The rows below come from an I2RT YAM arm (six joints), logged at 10 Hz.
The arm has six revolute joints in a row. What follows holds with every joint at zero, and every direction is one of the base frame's. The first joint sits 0.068 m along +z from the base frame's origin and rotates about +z. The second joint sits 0.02 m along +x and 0.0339 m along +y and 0.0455 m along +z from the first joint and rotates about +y. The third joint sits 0.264 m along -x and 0.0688 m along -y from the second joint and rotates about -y. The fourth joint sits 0.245 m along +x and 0.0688 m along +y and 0.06 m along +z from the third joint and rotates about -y. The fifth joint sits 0.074 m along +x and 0.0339 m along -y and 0.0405 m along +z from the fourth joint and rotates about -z. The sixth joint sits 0.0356 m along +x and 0.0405 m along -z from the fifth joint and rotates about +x. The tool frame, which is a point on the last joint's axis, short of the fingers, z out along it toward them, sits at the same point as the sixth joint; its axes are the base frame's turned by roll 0, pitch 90 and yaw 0 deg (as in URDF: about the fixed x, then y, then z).
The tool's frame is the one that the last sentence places.
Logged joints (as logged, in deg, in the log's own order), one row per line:
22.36 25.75 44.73 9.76 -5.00 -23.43
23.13 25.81 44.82 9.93 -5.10 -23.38
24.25 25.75 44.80 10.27 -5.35 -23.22
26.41 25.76 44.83 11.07 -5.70 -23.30
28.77 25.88 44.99 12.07 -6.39 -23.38
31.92 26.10 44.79 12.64 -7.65 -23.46
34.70 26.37 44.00 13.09 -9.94 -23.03
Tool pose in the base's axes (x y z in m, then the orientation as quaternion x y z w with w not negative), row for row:
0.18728 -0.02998 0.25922 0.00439 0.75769 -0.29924 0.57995
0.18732 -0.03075 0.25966 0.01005 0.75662 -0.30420 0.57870
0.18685 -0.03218 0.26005 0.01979 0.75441 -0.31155 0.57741
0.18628 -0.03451 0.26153 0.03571 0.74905 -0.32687 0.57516
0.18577 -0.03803 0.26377 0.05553 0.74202 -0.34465 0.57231
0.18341 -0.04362 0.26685 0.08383 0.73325 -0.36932 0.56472
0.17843 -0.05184 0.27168 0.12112 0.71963 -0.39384 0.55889
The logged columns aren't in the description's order. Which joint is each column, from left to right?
Columns, left to right: joint 5, joint 3, joint 2, joint 4, joint 1, joint 6.
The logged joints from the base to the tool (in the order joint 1, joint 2, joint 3, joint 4, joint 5, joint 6), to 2 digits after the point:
-5.00 44.73 25.75 9.76 22.36 -23.43
-5.10 44.82 25.81 9.93 23.13 -23.38
-5.35 44.80 25.75 10.27 24.25 -23.22
-5.70 44.83 25.76 11.07 26.41 -23.30
-6.39 44.99 25.88 12.07 28.77 -23.38
-7.65 44.79 26.10 12.64 31.92 -23.46
-9.94 44.00 26.37 13.09 34.70 -23.03

